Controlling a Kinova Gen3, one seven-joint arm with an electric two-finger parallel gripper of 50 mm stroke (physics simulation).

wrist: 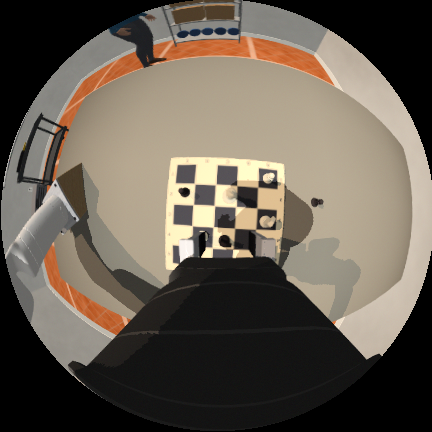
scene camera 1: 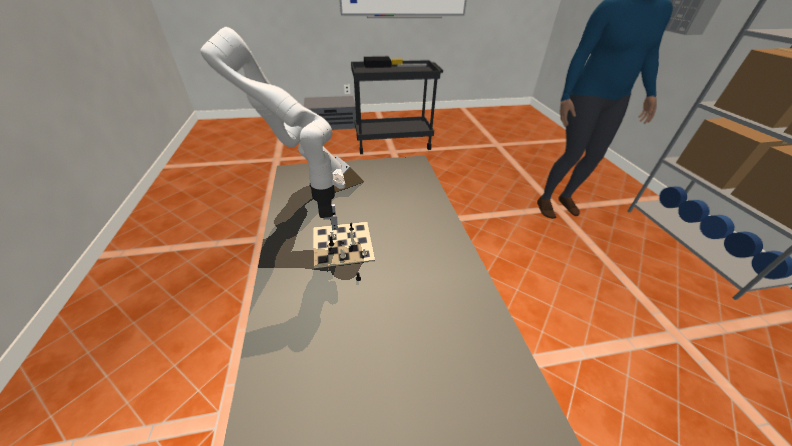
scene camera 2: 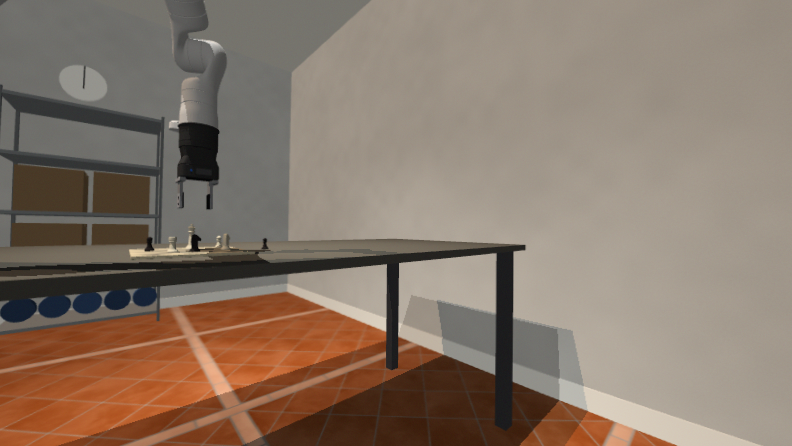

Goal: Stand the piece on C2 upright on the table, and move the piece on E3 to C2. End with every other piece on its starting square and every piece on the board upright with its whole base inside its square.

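Pixels of known places: gripper, fingertip midpoint: [wrist: 226, 240] [scene camera 1: 334, 224] [scene camera 2: 195, 208]; arm's base at its link origin: [wrist: 57, 210] [scene camera 1: 333, 170].
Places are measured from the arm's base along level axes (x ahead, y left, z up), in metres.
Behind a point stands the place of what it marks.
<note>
The gripper [scene camera 1: 334, 222] @(x 0.434, y -0.034, z 0.028 m) [scene camera 2: 194, 207] @(x 0.434, y -0.034, z 0.028 m) [wrist: 227, 245] @(x 0.434, y -0.034, z 0.028 m) is open and empty, high above the row 4 side of the chessboard [scene camera 1: 370, 241] @(x 0.447, y 0.096, z -0.069 m) [scene camera 2: 135, 253] @(x 0.329, y -0.037, z -0.069 m) [wrist: 170, 197] @(x 0.331, y 0.024, z -0.069 m). A tall pale piece [scene camera 1: 353, 242] @(x 0.448, y 0.030, z -0.061 m) [scene camera 2: 191, 233] @(x 0.438, y 0.023, z -0.030 m) [wrist: 230, 194] @(x 0.439, y 0.023, z -0.013 m) stands upright on C2, in shadow in the wrist view. E3 holds no piece. A black pawn [scene camera 1: 358, 277] @(x 0.622, y 0.023, z -0.064 m) [scene camera 2: 264, 243] @(x 0.615, y 0.020, z -0.059 m) [wrist: 316, 202] @(x 0.615, y 0.020, z -0.061 m) stands upright on the table beyond the A side. A black piece [scene camera 2: 149, 244] @(x 0.358, y 0.030, z -0.055 m) [wrist: 184, 192] @(x 0.361, y 0.031, z -0.058 m) stands on E2, and a black knight [scene camera 2: 195, 243] @(x 0.431, y -0.057, z -0.051 m) [wrist: 224, 241] @(x 0.432, y -0.049, z -0.038 m) on C4.
Pale pieces stand on A1 [wrist: 269, 177] @(x 0.506, y 0.057, z -0.041 m), A3 [wrist: 267, 221] @(x 0.501, y -0.016, z -0.037 m) and D4 [wrist: 204, 236], the last partly hidden by a finger. A cart [scene camera 1: 396, 72] is behind the table [scene camera 1: 387, 360] @(x 0.925, y 0.058, z -0.075 m). A person [scene camera 1: 601, 66] and a shelf rack [scene camera 2: 161, 182] are to its side.
</note>
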